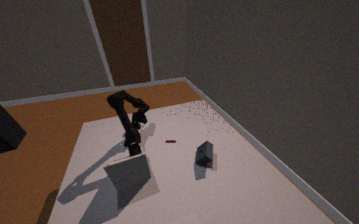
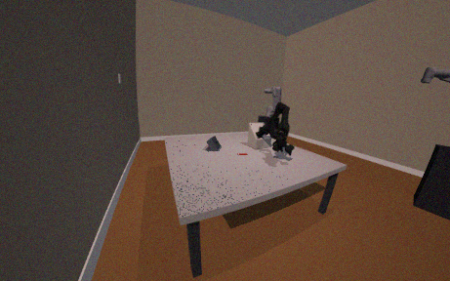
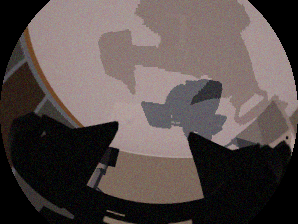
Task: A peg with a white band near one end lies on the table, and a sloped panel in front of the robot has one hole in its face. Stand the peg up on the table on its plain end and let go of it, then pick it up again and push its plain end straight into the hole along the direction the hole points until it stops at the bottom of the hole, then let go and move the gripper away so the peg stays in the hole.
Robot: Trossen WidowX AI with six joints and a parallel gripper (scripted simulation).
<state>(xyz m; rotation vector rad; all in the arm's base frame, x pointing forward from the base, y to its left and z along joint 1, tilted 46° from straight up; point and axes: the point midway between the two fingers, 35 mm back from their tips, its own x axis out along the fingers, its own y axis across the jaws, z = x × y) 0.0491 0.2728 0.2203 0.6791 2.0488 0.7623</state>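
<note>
My gripper tip is now 27 cm short of the red peg, 25 cm to the left of it and 5 cm above it. Also, from my gripper tip: sloped panel (40 cm ahead, 49 cm to the right).
</note>
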